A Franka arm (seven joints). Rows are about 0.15 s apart.
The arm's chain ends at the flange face. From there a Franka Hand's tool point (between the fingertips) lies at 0.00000 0.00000 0.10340 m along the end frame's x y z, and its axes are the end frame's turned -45 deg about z.
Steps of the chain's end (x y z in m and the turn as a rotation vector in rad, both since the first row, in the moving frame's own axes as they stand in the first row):
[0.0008, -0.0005, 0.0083, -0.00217, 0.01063, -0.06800]
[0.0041, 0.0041, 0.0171, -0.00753, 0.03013, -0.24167]
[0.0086, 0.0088, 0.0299, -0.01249, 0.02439, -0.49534]
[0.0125, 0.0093, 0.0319, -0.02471, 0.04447, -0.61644]
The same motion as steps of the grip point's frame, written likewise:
[0.0016, 0.0011, 0.0083, -0.00905, 0.00598, -0.06800]
[0.0020, 0.0083, 0.0171, -0.02663, 0.01598, -0.24167]
[0.0013, 0.0147, 0.0299, -0.02608, 0.00841, -0.49534]
[0.0051, 0.0197, 0.0318, -0.04892, 0.01397, -0.61644]

